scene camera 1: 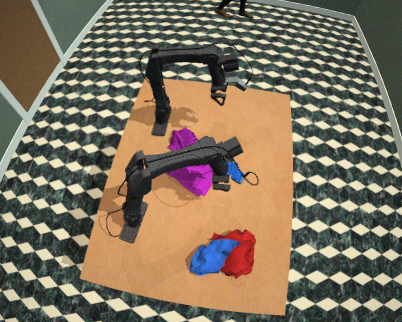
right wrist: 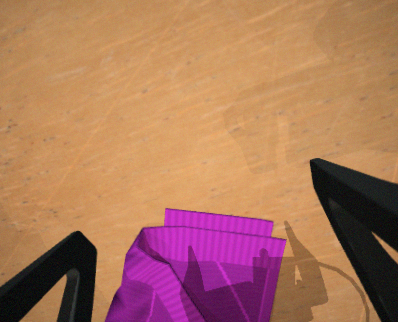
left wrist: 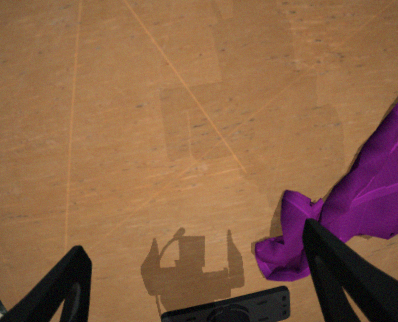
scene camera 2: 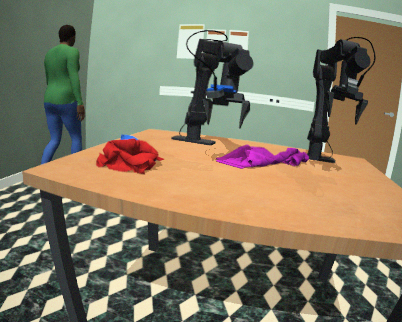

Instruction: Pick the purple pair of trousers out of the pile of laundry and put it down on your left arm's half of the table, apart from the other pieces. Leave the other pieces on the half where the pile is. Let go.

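Note:
The purple trousers [scene camera 1: 192, 176] [scene camera 2: 255, 156] [left wrist: 372, 202] [right wrist: 210, 245] lie crumpled on the table, from beside the left arm's base to under the right arm, apart from the other pieces. The right arm hides part of them in scene camera 1. My right gripper [scene camera 1: 221, 183] [scene camera 2: 226, 121] [right wrist: 190, 209] is open and empty, above the table at the trousers' waistband end. My left gripper [scene camera 1: 218, 97] [scene camera 2: 347, 113] [left wrist: 193, 242] is open and empty, raised above the table near its upper edge in scene camera 1. A red piece [scene camera 1: 243, 255] [scene camera 2: 130, 155] and a blue piece [scene camera 1: 212, 257] [scene camera 2: 128, 137] lie together at the lower end of the table.
The table [scene camera 1: 260, 125] [scene camera 2: 300, 200] carries both arm bases along its left edge in scene camera 1. The left arm's base [scene camera 1: 159, 129] stands close to the trousers' upper end. A blue part [scene camera 1: 235, 172] [scene camera 2: 222, 89] is mounted at the right wrist.

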